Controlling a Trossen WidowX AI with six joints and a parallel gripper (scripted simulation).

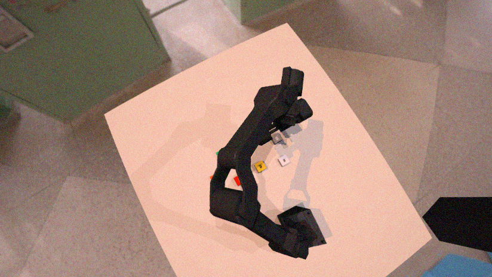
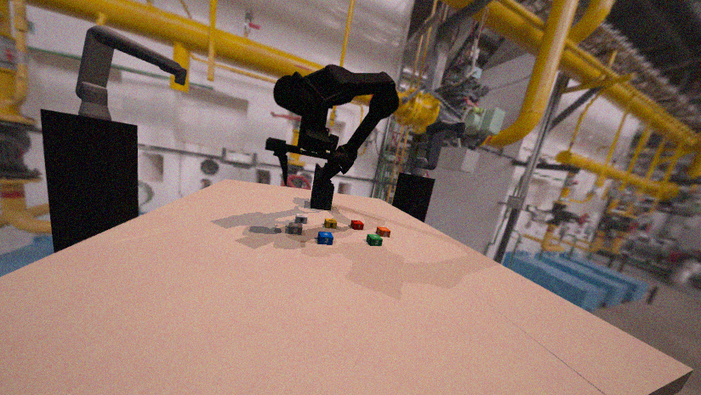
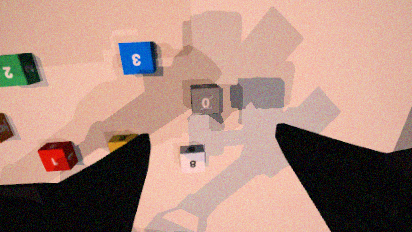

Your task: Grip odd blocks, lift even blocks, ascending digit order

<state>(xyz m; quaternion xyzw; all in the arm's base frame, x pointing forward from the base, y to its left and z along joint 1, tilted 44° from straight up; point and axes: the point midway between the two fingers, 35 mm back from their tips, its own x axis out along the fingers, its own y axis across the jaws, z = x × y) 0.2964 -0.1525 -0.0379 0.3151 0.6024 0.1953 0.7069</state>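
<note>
My gripper tip is 110 mm above the grey block and 10 mm past it. The rest, counted from my gripper tip: blue block (110 mm below, 60 mm to the left, 50 mm ahead); then yellow block (110 mm to the left, 110 mm below, 60 mm behind); then white block (110 mm below, 90 mm behind, 20 mm to the left).
</note>
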